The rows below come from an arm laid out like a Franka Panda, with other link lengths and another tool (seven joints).
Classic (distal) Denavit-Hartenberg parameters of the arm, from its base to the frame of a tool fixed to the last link. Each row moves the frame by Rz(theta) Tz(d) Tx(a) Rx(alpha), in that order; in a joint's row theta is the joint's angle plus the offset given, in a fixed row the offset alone. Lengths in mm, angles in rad.
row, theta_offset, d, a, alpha
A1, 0, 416.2, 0, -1.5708
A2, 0, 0, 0, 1.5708
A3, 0, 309.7, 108.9, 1.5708
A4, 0, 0, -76.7, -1.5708
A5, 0, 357.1, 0, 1.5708
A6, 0, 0, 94.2, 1.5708
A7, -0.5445, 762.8, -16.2, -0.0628
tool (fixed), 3.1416, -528.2, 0, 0
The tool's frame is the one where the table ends.
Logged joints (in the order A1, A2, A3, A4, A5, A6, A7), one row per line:
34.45, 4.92, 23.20, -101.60, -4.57, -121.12, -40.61
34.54, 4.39, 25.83, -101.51, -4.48, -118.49, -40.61
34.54, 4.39, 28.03, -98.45, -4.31, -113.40, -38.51
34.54, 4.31, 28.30, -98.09, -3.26, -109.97, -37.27
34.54, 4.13, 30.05, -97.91, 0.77, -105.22, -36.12
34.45, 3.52, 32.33, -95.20, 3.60, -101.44, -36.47
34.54, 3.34, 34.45, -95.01, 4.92, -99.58, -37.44
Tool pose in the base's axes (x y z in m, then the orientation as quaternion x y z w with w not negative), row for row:
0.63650, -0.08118, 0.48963, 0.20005, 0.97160, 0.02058, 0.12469
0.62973, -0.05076, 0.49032, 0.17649, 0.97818, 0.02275, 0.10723
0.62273, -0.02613, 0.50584, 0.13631, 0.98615, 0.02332, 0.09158
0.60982, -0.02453, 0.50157, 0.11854, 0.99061, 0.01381, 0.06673
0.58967, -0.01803, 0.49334, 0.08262, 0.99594, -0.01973, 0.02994
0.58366, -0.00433, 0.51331, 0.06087, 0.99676, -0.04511, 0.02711
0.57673, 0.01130, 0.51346, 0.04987, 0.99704, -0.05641, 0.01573
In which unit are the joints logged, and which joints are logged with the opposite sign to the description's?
The joints are logged in degrees. Opposite sign: A1, A5, A6, A7.
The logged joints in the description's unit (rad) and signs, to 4 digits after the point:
-0.6013, 0.0859, 0.4049, -1.7733, 0.0798, 2.1139, 0.7088
-0.6028, 0.0766, 0.4508, -1.7717, 0.0782, 2.0680, 0.7088
-0.6028, 0.0766, 0.4892, -1.7183, 0.0752, 1.9792, 0.6721
-0.6028, 0.0752, 0.4939, -1.7120, 0.0569, 1.9193, 0.6505
-0.6028, 0.0721, 0.5245, -1.7089, -0.0134, 1.8364, 0.6304
-0.6013, 0.0614, 0.5643, -1.6616, -0.0628, 1.7705, 0.6365
-0.6028, 0.0583, 0.6013, -1.6582, -0.0859, 1.7380, 0.6535

